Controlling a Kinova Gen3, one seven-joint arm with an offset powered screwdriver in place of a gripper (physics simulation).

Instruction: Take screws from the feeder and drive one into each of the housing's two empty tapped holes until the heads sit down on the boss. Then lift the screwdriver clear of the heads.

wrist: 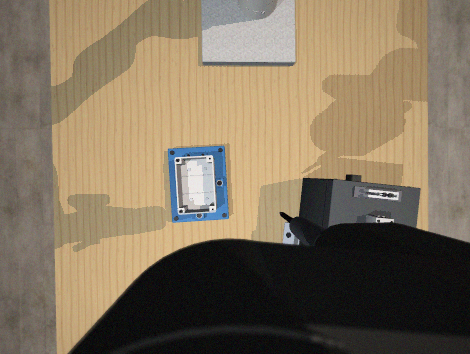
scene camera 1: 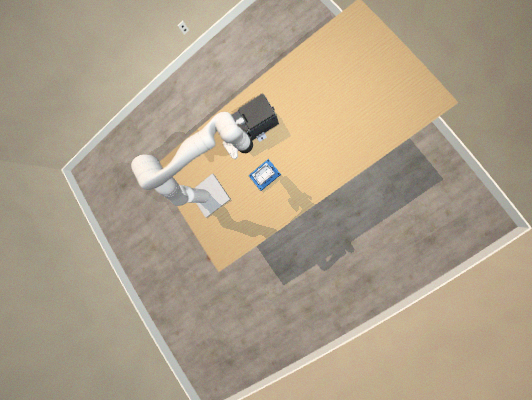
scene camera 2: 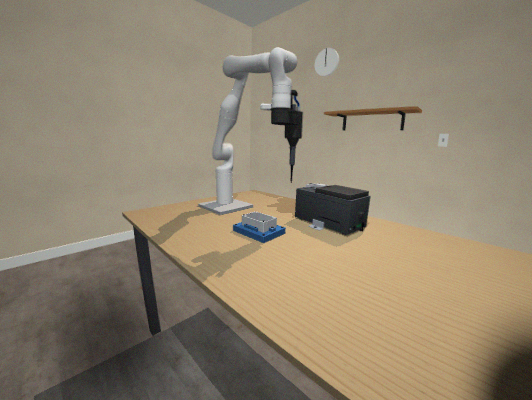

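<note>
The pale grey open-topped housing (scene camera 1: 263,174) (scene camera 2: 250,223) (wrist: 181,185) sits in a blue fixture (scene camera 1: 261,187) (scene camera 2: 240,230) (wrist: 222,200) on the table. In the wrist view its two left corners show dark round spots and its two right corners small dots. The dark box-shaped feeder (scene camera 1: 257,111) (scene camera 2: 330,212) (wrist: 317,200) has a bright slot with small dark parts on top. My screwdriver's tip (scene camera 2: 291,181) (wrist: 283,215) points down in the air, higher than the feeder and just off its housing side. Whether a screw is on the tip is too small to tell.
A small light metal bracket (scene camera 1: 261,136) (scene camera 2: 317,225) (wrist: 290,234) sits at the feeder's foot, on the side toward the fixture. The robot's grey base plate (scene camera 1: 215,190) (scene camera 2: 240,204) (wrist: 248,50) lies at the table's end. A wooden shelf (scene camera 2: 372,111) hangs on the wall.
</note>
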